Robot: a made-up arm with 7 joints. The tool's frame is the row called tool.
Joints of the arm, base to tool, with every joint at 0 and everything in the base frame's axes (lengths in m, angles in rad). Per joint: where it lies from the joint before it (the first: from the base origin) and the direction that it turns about. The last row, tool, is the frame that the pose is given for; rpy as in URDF.
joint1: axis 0 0 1 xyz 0 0 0.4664
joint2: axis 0 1 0 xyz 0 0 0
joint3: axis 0 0 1 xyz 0 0 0.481
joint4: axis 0 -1 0 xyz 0.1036 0 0
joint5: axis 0 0 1 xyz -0.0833 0 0.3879
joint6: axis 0 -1 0 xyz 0 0 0
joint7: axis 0 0 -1 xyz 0.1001 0 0
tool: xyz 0 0 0 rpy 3.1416 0 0
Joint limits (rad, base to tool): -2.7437..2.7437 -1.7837..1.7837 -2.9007..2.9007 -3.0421..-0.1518 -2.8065..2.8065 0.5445..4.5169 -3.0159..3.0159
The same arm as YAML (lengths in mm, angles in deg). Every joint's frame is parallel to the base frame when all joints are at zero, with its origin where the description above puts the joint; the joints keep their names.
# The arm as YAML. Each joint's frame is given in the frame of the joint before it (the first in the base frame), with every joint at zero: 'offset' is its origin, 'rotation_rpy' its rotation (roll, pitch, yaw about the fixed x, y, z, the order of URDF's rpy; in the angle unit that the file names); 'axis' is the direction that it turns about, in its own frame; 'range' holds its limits. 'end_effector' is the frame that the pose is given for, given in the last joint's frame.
length_unit: mm
angle_unit: deg
chain:
  - id: joint1
    offset: [0.0, 0.0, 466.4]
    rotation_rpy: [0.0, 0.0, 0.0]
    axis: "+z"
    range: [-157.2, 157.2]
  - id: joint2
    offset: [0.0, 0.0, 0.0]
    rotation_rpy: [0.0, 0.0, 0.0]
    axis: "+y"
    range: [-102.2, 102.2]
  - id: joint3
    offset: [0.0, 0.0, 481.0]
    rotation_rpy: [0.0, 0.0, 0.0]
    axis: "+z"
    range: [-166.2, 166.2]
  - id: joint4
    offset: [103.6, 0.0, 0.0]
    rotation_rpy: [0.0, 0.0, 0.0]
    axis: "-y"
    range: [-174.3, -8.7]
  - id: joint5
    offset: [-83.3, 0.0, 387.9]
    rotation_rpy: [0.0, 0.0, 0.0]
    axis: "+z"
    range: [-160.8, 160.8]
  - id: joint6
    offset: [0.0, 0.0, 0.0]
    rotation_rpy: [0.0, 0.0, 0.0]
    axis: "-y"
    range: [31.2, 258.8]
  - id: joint7
    offset: [100.1, 0.0, 0.0]
    rotation_rpy: [0.0, 0.0, 0.0]
    axis: "-z"
    range: [-172.8, 172.8]
end_effector:
  offset: [0.0, 0.0, 0.0]
  rotation_rpy: [-180.0, 0.0, 0.0]

